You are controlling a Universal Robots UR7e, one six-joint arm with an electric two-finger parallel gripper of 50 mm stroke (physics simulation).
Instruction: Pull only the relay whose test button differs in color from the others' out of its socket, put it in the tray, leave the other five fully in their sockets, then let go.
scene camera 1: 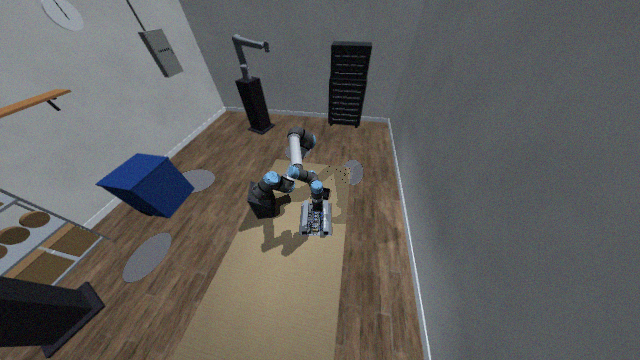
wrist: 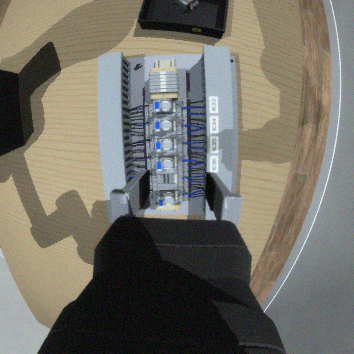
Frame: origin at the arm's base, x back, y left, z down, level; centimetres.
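Where they show: gripper, between the fingertips: (scene camera 1: 317,210) (wrist: 177,182); arm's base, origin of its link: (scene camera 1: 260,191).
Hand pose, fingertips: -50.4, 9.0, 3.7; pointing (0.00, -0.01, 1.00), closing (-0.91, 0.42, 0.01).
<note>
Each offset is from my fingertips to the top centre of the thing, as dx, dy, dz. "spot": to the spot under its first point.
The grey socket panel (scene camera 1: 304,220) (wrist: 111,125) carries a row of relays. In the wrist view, five relays with blue test buttons stand in their sockets, such as the top one @[+6.2, +6.4, +12.0] (wrist: 164,106) and the bottom one @[-1.0, -7.2, +12.0] (wrist: 167,200). An empty socket @[spot: +0.1, -4.8, +16.5] (wrist: 167,179) shows just above the bottom relay. One loose relay @[spot: +12.0, +28.6, +17.2] (wrist: 189,5) lies in the black tray @[+12.6, +27.8, +15.4] (scene camera 1: 326,192) (wrist: 170,28), partly cut off by the view's top edge; its button colour cannot be told. My gripper (scene camera 1: 317,208) (wrist: 177,182) is open and empty over the lower end of the panel, away from the tray.
Long raised ducts @[spot: +0.9, +14.6, +12.6] (wrist: 216,75) flank the relay row, with blue wires between. A block of terminals @[+8.2, +10.3, +14.3] (wrist: 164,81) stands above the top relay. The arm's dark base (scene camera 1: 262,202) is left of the panel. A blue box (scene camera 1: 145,182) is farther left.
</note>
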